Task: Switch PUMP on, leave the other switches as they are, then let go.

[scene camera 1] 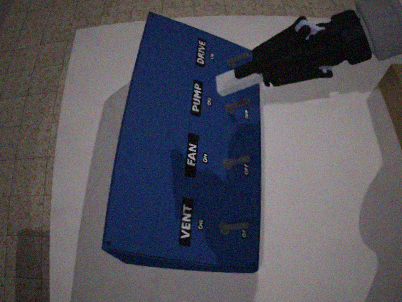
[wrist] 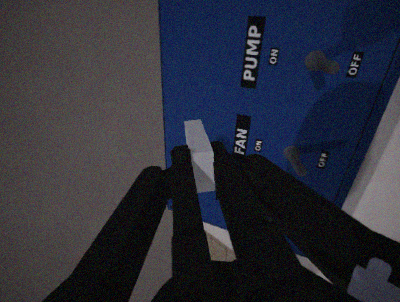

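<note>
The blue switch panel carries four grey toggle switches. The PUMP switch leans toward its OFF label. The DRIVE switch, FAN switch and VENT switch also lean to the OFF side. My gripper is shut and empty, its pale fingertips together. In the scene view the tips appear over the panel between DRIVE and PUMP, apart from the PUMP lever. Their exact height is unclear. The DRIVE switch's OFF label is hidden behind the gripper.
The panel stands on a pale table top. A tan block-like edge shows at the right of the scene view. Tiled floor lies beyond the table. Shadows fall across the FAN and VENT part of the panel.
</note>
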